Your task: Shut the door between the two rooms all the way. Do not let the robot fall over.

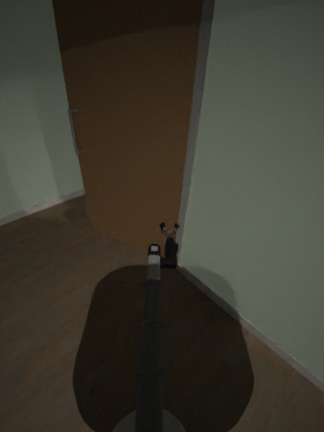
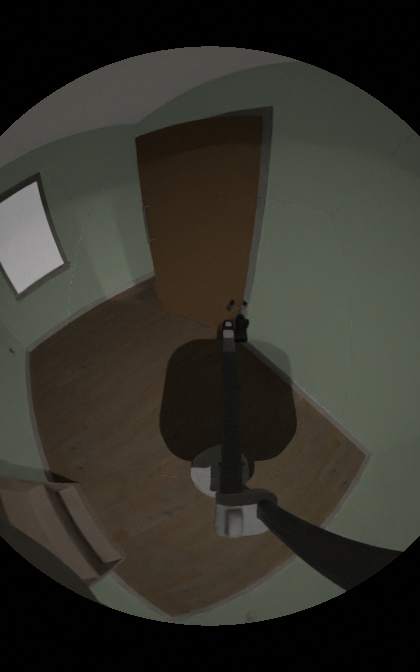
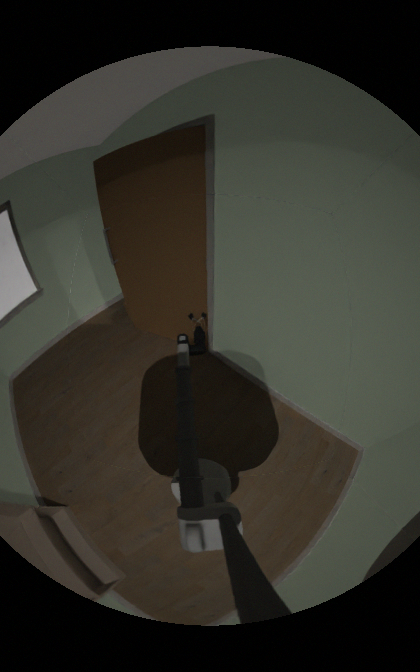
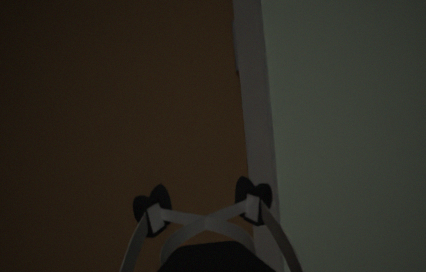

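Pixels of known places: gripper, between the fingertips: (image 1: 169, 223) (image 2: 237, 300) (image 3: 196, 313) (image 4: 202, 196); robot's base, origin of its link: (image 2: 218, 470) (image 3: 201, 483).
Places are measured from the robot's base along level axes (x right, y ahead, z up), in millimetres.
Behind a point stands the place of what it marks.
Observation:
The brown door (image 1: 135, 125) @(z 1214, x -159, y 1495 mm) (image 2: 200, 200) @(z 1315, x -178, y 1505 mm) (image 3: 155, 215) @(z 1333, x -169, y 1500 mm) (image 4: 115, 100) @(z 907, x -112, y 1471 mm) stands open into this room. Its free edge is at the left, with green wall beyond it, and its right side meets the grey door frame (image 1: 203, 50) @(z 1646, x 204, y 1279 mm) (image 2: 266, 150) @(z 1709, x 208, y 1276 mm) (image 3: 210, 225) @(z 1266, x 207, y 1277 mm) (image 4: 257, 100) @(z 856, x 205, y 1279 mm). A grey bar handle (image 1: 74, 131) @(z 1120, x -673, y 1685 mm) (image 2: 147, 225) @(z 1072, x -698, y 1762 mm) (image 3: 109, 246) @(z 1082, x -705, y 1766 mm) is at the free edge. My gripper (image 1: 169, 227) @(z 744, x 87, y 1033 mm) (image 2: 238, 304) @(z 744, x 87, y 1033 mm) (image 3: 197, 316) @(z 744, x 87, y 1033 mm) (image 4: 202, 196) @(z 744, x 87, y 1033 mm) is open and empty, in front of the door's frame side, far right of the handle. Whether a fingertip touches the door or frame I cannot tell.
A green wall (image 1: 260, 175) @(z 1135, x 514, y 959 mm) (image 2: 310, 250) @(z 1177, x 468, y 1009 mm) (image 3: 300, 275) @(z 1129, x 628, y 833 mm) runs close along the right of the arm. A bright window (image 2: 32, 235) @(z 1369, x -2134, y 1629 mm) (image 3: 12, 265) @(z 1300, x -2079, y 1678 mm) is at the left. Brown furniture (image 2: 30, 515) stands at the lower left. A dark shadow lies on the floor around the arm.

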